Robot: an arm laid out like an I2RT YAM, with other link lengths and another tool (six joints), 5 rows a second.
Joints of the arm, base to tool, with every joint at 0 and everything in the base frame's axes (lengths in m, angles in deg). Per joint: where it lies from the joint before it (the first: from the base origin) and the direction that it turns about. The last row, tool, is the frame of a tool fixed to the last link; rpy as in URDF.
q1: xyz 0.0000 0.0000 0.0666 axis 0 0 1
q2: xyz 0.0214 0.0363 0.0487 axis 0 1 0
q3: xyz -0.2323 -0.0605 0.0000 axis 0 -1 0
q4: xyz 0.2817 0.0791 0.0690 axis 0 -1 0
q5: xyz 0.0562 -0.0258 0.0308 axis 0 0 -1
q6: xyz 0.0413 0.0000 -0.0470 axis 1 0 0
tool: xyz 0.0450 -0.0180 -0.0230 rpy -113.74 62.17 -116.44
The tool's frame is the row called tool.
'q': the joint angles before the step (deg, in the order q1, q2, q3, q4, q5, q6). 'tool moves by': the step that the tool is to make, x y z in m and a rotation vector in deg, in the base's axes. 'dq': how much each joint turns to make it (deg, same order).
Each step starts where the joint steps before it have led.
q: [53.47, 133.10, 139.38, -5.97, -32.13, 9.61]
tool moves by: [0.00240, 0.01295, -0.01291, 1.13, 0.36, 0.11]
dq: [0.57, 3.22, 1.85, 2.66, 0.48, 1.12]
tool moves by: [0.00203, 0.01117, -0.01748, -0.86, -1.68, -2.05]
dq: [0.93, 2.59, 0.87, 0.87, 2.94, -2.23]
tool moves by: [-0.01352, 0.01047, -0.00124, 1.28, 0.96, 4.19]
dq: [1.12, 1.17, 1.03, 1.57, -3.03, 1.84]
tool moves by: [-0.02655, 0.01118, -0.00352, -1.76, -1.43, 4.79]
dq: [2.42, 0.20, 0.50, -2.37, -2.41, -2.51]
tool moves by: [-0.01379, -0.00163, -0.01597, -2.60, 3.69, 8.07]
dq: [-0.07, -1.35, -4.05, -0.20, -8.18, 2.03]
